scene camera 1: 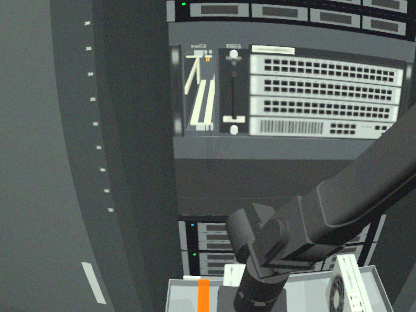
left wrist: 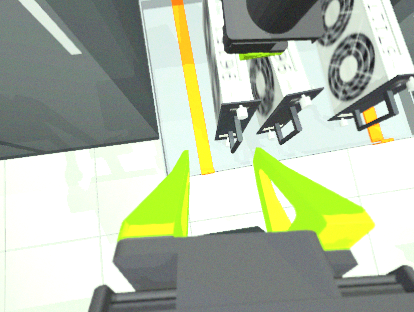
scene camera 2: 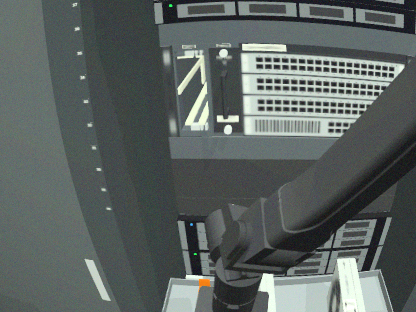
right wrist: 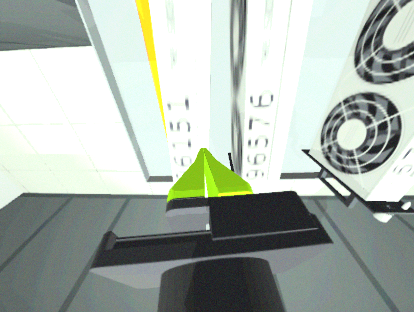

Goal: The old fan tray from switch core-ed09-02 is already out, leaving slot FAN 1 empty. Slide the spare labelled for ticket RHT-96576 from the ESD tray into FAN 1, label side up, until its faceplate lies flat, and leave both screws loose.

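Observation:
The spare labelled 96576 (left wrist: 294, 72) (right wrist: 270, 75) stands label side up in the ESD tray (left wrist: 152, 75) (scene camera 1: 171, 297), between two other spares. Its black faceplate and handle face the tray's near edge in the left wrist view. My right gripper (right wrist: 203, 152) (left wrist: 241, 55) is shut and empty, above the gap between the spares labelled 96151 and 96576; its reach down to them cannot be told. My left gripper (left wrist: 221, 155) is half open and empty, near the tray's front edge, short of the handles. Slot FAN 1 (scene camera 1: 200, 90) (scene camera 2: 192, 90) is open, with pale strips inside.
Spare 96151 (left wrist: 232, 75) (right wrist: 192, 75) stands at the left, beside an orange-yellow strip (left wrist: 192, 90). A third spare (left wrist: 350, 70) (right wrist: 365, 130) (scene camera 1: 352, 287) stands at the right. A mounted fan tray (scene camera 1: 233, 90) adjoins FAN 1. My right arm crosses in front of the lower rack.

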